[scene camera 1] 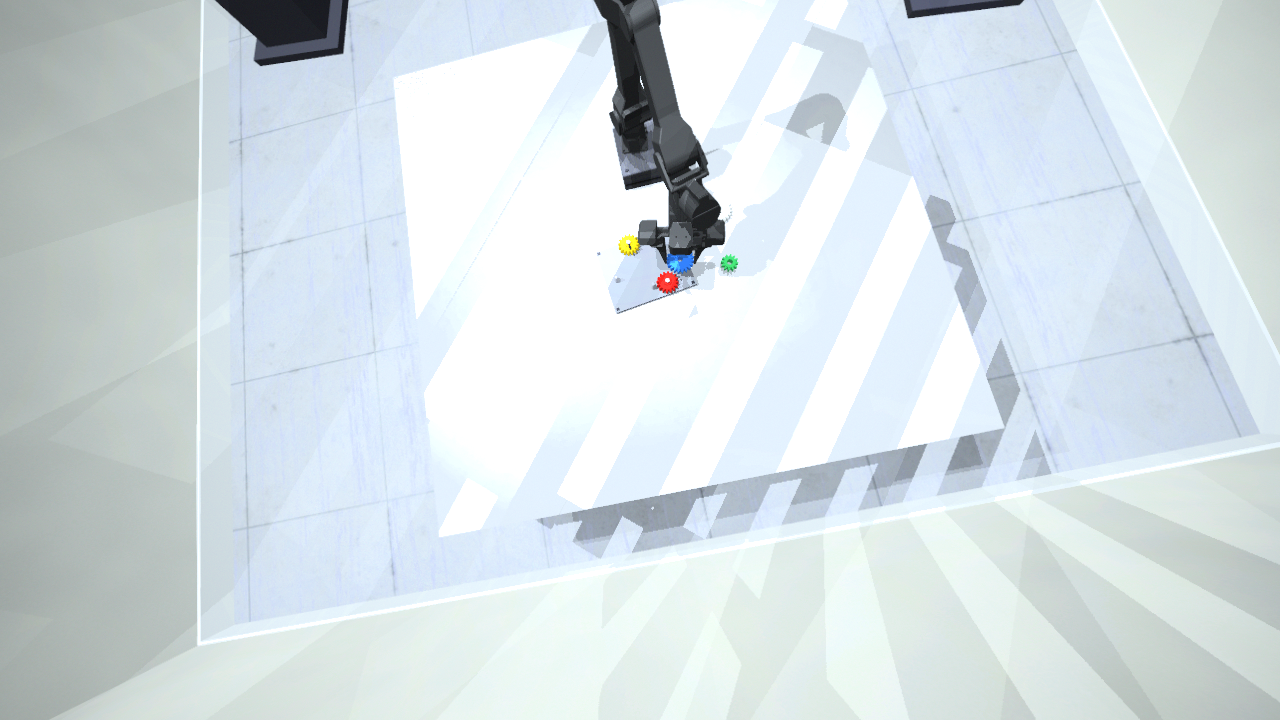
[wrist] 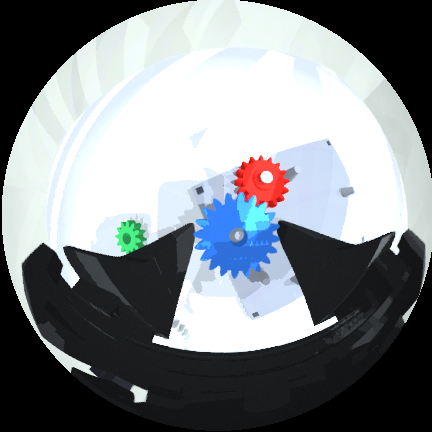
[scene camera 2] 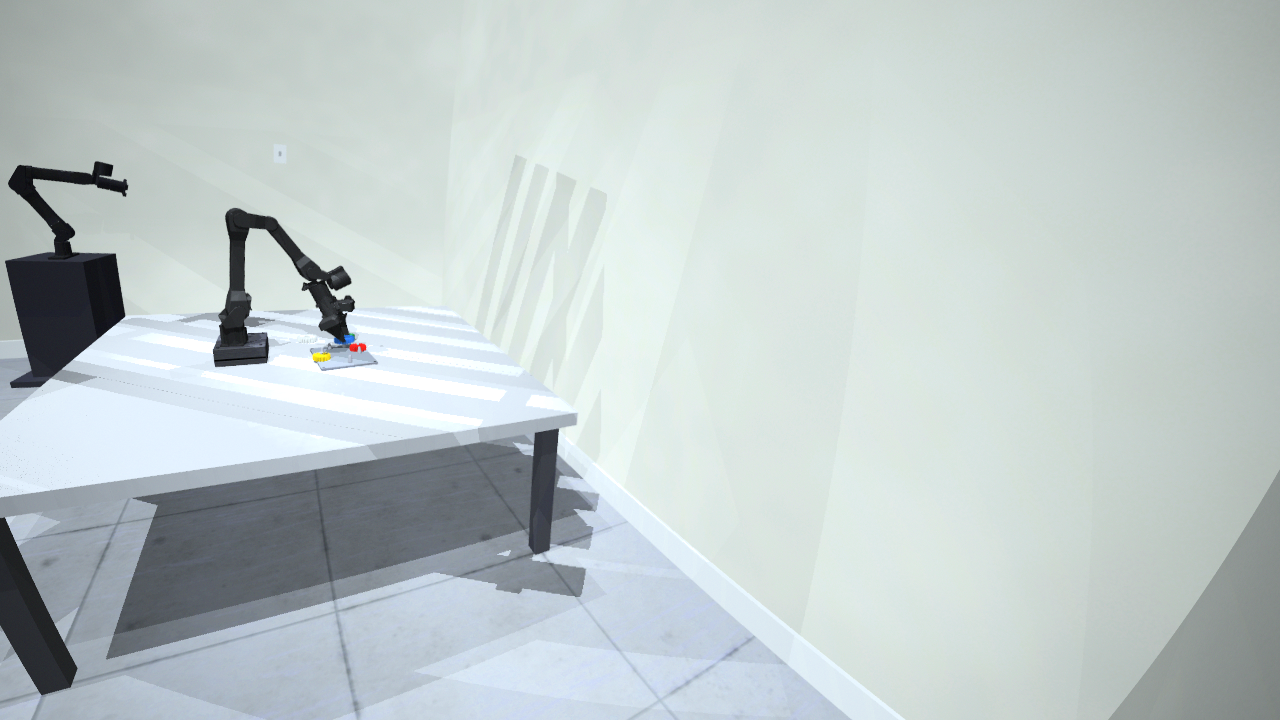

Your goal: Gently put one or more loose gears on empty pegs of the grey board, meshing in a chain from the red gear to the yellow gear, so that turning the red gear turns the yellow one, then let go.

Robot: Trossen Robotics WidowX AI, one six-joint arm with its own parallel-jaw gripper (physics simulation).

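Where they show: gripper, between the fingertips: (scene camera 1: 680, 262) (wrist: 236, 227) (scene camera 2: 346, 338); arm's base, origin of its link: (scene camera 1: 634, 140) (scene camera 2: 234, 343).
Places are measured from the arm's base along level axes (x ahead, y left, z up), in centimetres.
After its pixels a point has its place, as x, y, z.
Note:
My gripper (scene camera 1: 681, 260) @(32.1, 9.0, -2.0) (scene camera 2: 343, 339) @(32.1, 9.0, -2.0) (wrist: 236, 227) @(32.1, 9.0, -2.0) is shut on the blue gear (scene camera 1: 680, 265) @(33.1, 9.0, -1.4) (scene camera 2: 346, 340) @(32.4, 6.4, -1.7) (wrist: 220, 240) @(31.4, 10.3, -1.5), one finger at each side. The blue gear is over the grey board (scene camera 1: 631, 293) @(37.8, -3.3, -4.8) (scene camera 2: 346, 364) @(33.1, -8.9, -4.8) (wrist: 320, 210) @(32.3, -1.4, -4.8). Its teeth overlap the edge of the red gear (scene camera 1: 667, 282) @(36.6, 5.7, -2.6) (scene camera 2: 355, 347) @(35.3, 4.2, -3.5) (wrist: 255, 186) @(35.4, 6.7, -3.3) in the wrist view. Something round and grey shows in its hole; I cannot tell whether it is seated. The yellow gear (scene camera 1: 629, 245) @(26.1, -3.0, -3.0) (scene camera 2: 321, 357) @(25.6, -5.2, -3.6) is at the board's other side. Bare pegs (wrist: 346, 191) @(34.0, -6.1, -3.8) (wrist: 293, 173) @(36.3, 2.6, -3.1) stand on the board. A green gear (scene camera 1: 729, 263) @(32.8, 20.7, -3.8) (wrist: 127, 238) @(32.1, 21.8, -4.8) lies off the board.
A pale gear (wrist: 180, 327) @(19.5, 17.2, -4.8) shows partly behind the left finger in the wrist view. The white table (scene camera 1: 554, 429) @(69.8, -23.6, -5.6) (scene camera 2: 268, 411) @(16.4, -39.1, -5.6) is crossed by light and shadow stripes. The arm's base (scene camera 1: 640, 170) @(8.4, 1.0, 0.1) (scene camera 2: 240, 349) @(2.7, -4.5, -0.7) stands behind the board. Another arm stands on a dark pedestal (scene camera 2: 58, 308).

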